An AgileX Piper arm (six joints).
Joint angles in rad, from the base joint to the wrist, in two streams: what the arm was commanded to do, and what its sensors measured. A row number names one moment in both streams.
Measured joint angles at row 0:
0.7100, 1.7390, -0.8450, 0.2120, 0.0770, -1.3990
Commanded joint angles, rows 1 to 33:
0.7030, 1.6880, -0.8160, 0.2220, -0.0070, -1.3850
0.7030, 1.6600, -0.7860, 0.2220, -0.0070, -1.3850
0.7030, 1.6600, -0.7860, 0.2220, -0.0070, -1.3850
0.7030, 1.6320, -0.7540, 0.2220, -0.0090, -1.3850
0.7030, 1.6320, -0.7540, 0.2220, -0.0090, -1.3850
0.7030, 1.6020, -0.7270, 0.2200, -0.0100, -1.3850
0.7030, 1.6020, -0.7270, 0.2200, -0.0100, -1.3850
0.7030, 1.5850, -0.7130, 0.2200, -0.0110, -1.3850
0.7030, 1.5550, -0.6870, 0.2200, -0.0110, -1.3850
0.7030, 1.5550, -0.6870, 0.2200, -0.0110, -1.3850
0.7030, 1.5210, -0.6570, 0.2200, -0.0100, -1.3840
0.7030, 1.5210, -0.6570, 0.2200, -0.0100, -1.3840
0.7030, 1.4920, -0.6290, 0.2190, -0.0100, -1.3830
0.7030, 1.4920, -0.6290, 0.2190, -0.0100, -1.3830
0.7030, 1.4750, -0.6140, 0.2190, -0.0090, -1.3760
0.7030, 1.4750, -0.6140, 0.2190, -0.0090, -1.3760
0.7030, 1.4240, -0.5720, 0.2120, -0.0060, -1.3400
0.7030, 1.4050, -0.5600, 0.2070, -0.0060, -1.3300
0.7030, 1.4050, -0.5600, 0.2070, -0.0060, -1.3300
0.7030, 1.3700, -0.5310, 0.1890, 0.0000, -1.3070
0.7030, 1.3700, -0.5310, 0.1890, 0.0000, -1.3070
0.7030, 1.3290, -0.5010, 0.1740, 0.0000, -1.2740
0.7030, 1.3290, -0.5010, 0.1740, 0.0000, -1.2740
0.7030, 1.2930, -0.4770, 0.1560, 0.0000, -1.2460
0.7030, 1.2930, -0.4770, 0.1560, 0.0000, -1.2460
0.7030, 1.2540, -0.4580, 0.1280, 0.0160, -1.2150
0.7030, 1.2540, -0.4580, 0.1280, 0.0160, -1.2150
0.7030, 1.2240, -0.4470, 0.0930, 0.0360, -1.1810
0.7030, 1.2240, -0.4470, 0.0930, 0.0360, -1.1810
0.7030, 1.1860, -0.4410, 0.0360, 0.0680, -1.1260
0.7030, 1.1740, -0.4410, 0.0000, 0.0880, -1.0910
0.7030, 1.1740, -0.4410, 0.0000, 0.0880, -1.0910
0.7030, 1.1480, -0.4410, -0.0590, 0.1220, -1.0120
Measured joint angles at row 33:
0.7080, 1.1940, -0.4360, 0.0300, 0.1350, -1.1080
